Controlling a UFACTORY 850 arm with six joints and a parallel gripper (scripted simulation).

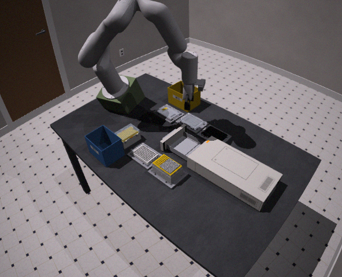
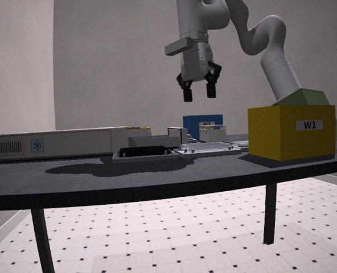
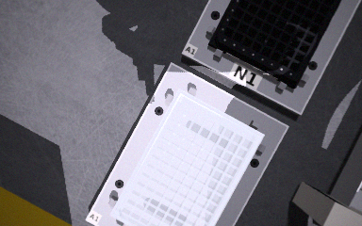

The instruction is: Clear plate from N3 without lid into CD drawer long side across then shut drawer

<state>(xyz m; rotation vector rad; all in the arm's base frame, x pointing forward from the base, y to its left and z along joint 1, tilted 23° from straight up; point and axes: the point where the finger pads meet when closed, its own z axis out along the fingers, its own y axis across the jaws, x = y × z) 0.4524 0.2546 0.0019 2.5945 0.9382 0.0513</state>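
Right now my hand is 1 cm past the clear plate, 3 cm to the right of it and 15 cm above it. The rest, counted from my hand: n3 label: 8 cm behind, 2 cm to the left, 15 cm below; then pale flat piece: 17 cm behind, 2 cm to the right, 15 cm below; then black plate: 17 cm ahead, 5 cm to the left, 14 cm below.
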